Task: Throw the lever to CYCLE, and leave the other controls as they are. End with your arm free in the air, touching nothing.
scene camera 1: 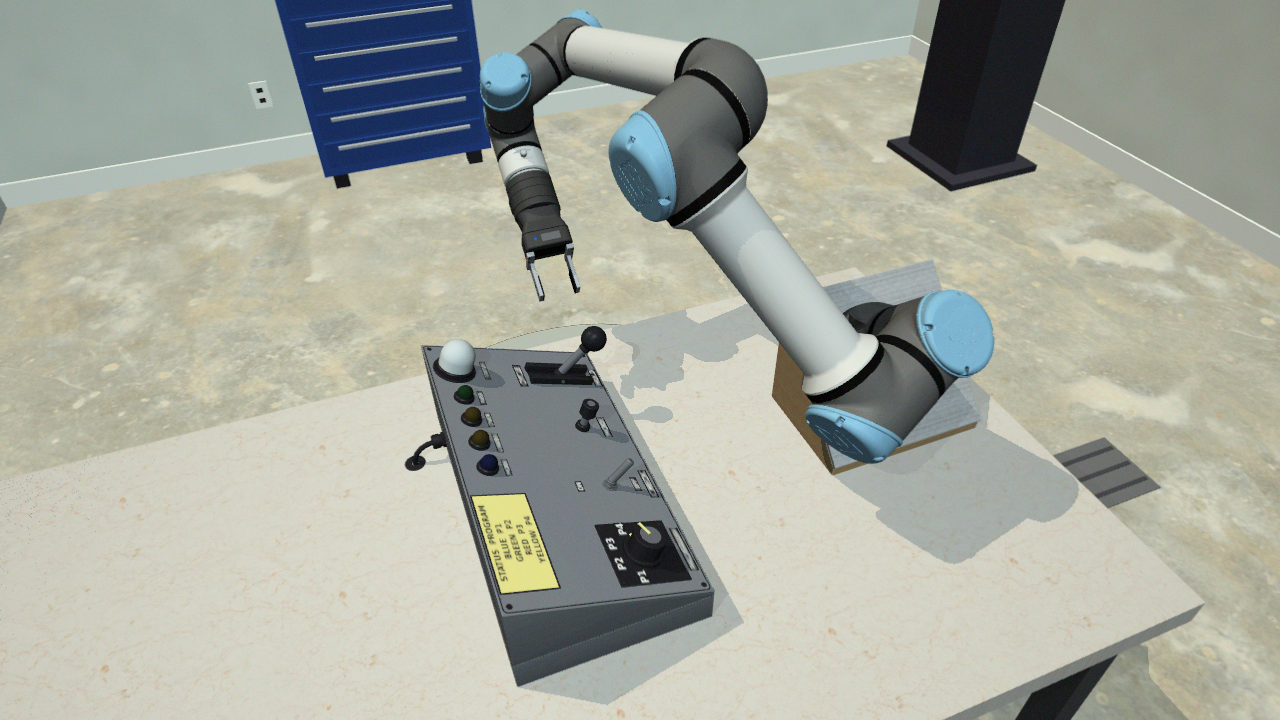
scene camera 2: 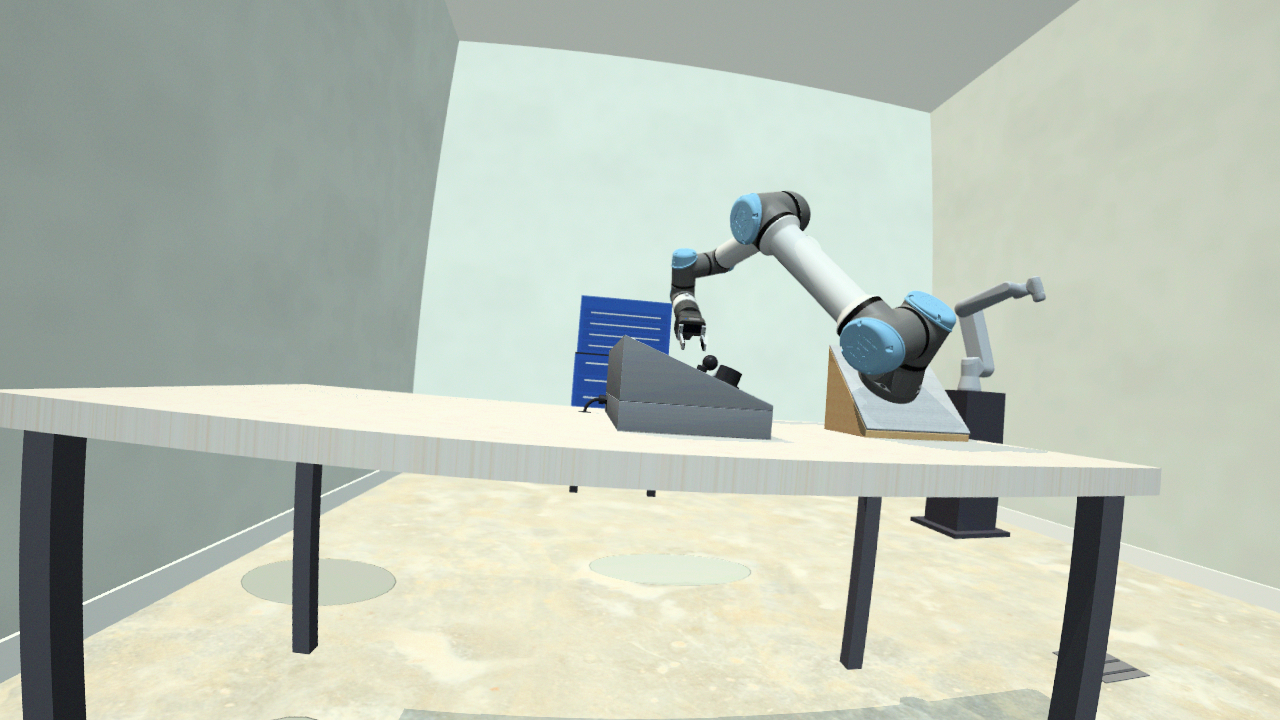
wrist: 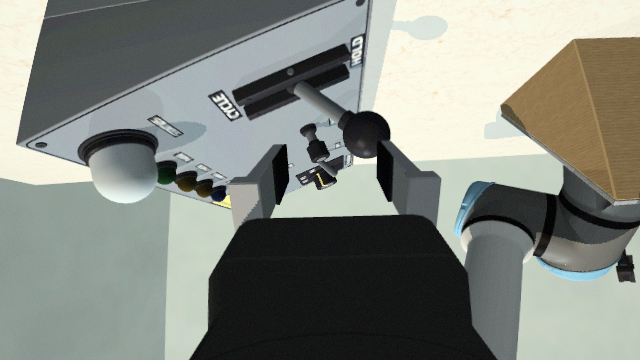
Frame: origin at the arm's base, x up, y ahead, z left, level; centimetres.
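Seen in the pictures: gripper, fingertip midpoint: (scene camera 1: pixel 560 294) (scene camera 2: pixel 693 347) (wrist: pixel 332 161); arm's base, link origin: (scene camera 2: pixel 887 380) (wrist: pixel 625 151).
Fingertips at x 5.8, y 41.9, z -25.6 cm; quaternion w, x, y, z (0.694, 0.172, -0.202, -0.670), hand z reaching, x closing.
Note:
Pixels of each thing's top centre, then the offset from my fingertips to it. "*": a spot on its surface instead.
- CYCLE label, surface spot: (wrist: pixel 225 105) * dx -7.8, dy +9.5, dz +7.0 cm
- white dome, surface spot: (wrist: pixel 125 170) * dx -1.6, dy +16.5, dz +4.2 cm
- small black-tipped stick, top centre: (wrist: pixel 313 162) (scene camera 1: pixel 584 403) dx -5.4, dy +3.2, dz +19.5 cm
- grey toggle, top centre: (scene camera 1: pixel 620 462) (wrist: pixel 326 177) dx -6.0, dy +2.4, dz +31.5 cm
- rotary knob, top centre: (scene camera 1: pixel 647 532) (scene camera 2: pixel 729 365) (wrist: pixel 325 189) dx -6.2, dy +3.5, dz +43.5 cm
The lever (scene camera 1: pixel 593 338) (scene camera 2: pixel 709 361) (wrist: pixel 366 134) has a black ball knob and leans toward the HOLD label (wrist: pixel 356 50), away from the CYCLE label (wrist: pixel 225 105). Its slot (scene camera 1: pixel 559 374) is at the far end of the grey sloped control panel (scene camera 1: pixel 546 447) (scene camera 2: pixel 689 416). My gripper (scene camera 1: pixel 559 293) (scene camera 2: pixel 693 346) (wrist: pixel 332 161) is open and empty, in the air above and beyond the lever. In the wrist view the ball appears close to the right fingertip; in scene camera 1 they show apart.
The panel also carries a white dome (scene camera 1: pixel 457 358) (wrist: pixel 125 170), several small coloured lamps, a small black-tipped stick (scene camera 1: pixel 587 409) (wrist: pixel 317 150), a grey toggle (scene camera 1: pixel 619 472) and a rotary knob (scene camera 1: pixel 646 541). The arm's wooden wedge mount (scene camera 1: pixel 801 411) (wrist: pixel 560 100) stands to the right.

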